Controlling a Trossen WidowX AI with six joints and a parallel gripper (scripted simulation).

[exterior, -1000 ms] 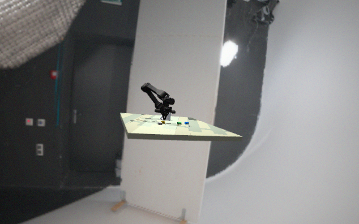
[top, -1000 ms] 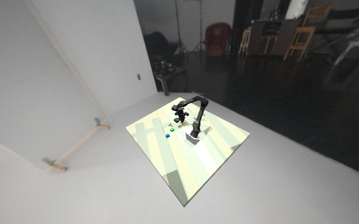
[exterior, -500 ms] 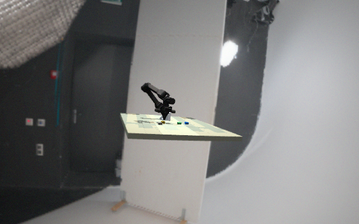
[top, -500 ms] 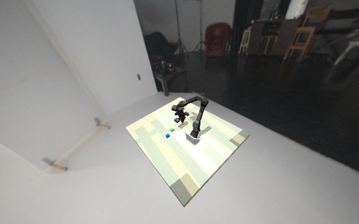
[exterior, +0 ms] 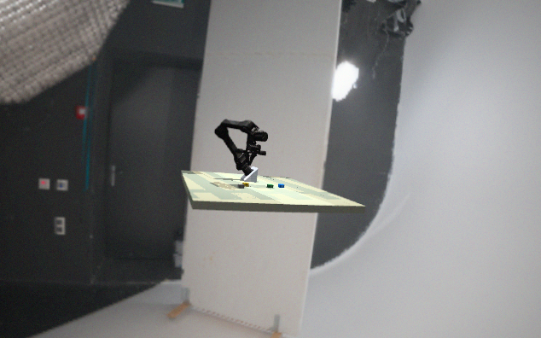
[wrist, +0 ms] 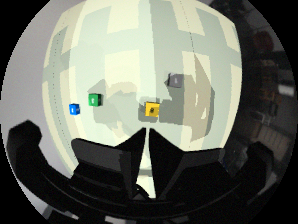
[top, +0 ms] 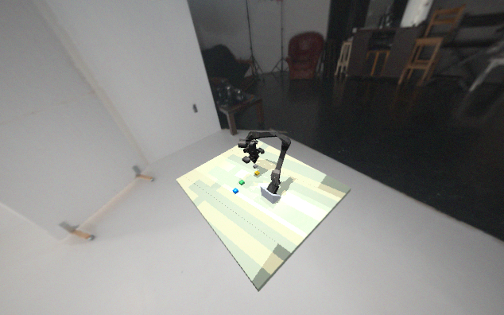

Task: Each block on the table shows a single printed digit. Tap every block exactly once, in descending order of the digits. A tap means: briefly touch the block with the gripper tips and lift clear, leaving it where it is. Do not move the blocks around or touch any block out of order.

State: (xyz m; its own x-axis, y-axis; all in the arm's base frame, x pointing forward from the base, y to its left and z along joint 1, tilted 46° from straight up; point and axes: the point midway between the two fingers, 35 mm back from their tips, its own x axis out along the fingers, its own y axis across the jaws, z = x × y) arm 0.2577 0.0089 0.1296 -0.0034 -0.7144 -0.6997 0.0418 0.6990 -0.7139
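My gripper tip is 20 mm short of the green block, 150 mm to the right of it and 110 mm above it. Round my gripper tip: grey-white block: 80 mm ahead, 60 mm to the right, 110 mm below; yellow block: 10 mm to the right, 110 mm below; blue block: 20 mm behind, 240 mm to the left, 110 mm below.
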